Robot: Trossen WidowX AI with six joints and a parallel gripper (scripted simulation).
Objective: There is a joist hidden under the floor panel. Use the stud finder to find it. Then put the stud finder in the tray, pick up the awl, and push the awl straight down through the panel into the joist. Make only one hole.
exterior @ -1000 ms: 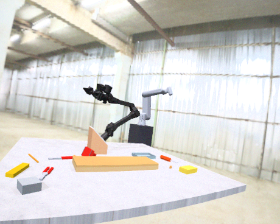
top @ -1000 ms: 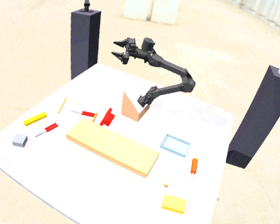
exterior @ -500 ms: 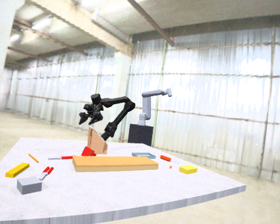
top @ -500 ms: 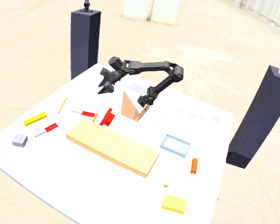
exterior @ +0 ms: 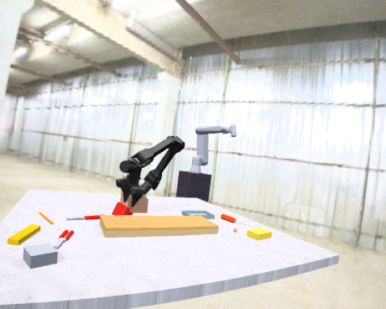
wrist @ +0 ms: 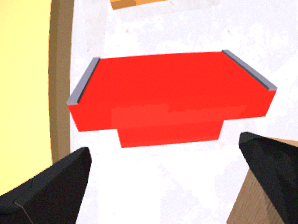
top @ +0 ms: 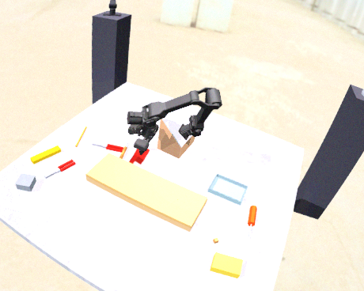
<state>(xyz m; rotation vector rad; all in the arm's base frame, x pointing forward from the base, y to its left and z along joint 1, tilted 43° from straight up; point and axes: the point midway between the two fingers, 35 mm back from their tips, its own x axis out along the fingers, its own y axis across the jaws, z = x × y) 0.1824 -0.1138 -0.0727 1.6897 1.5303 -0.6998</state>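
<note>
The red stud finder is 50 mm below my gripper tip, 20 mm behind it and 10 mm to the right of it. Round my gripper tip: pencil: 370 mm to the right, 70 mm below, 10 mm behind; tray: 440 mm to the left, 60 mm below; awl: 120 mm to the right, 70 mm below, 30 mm behind.
</note>
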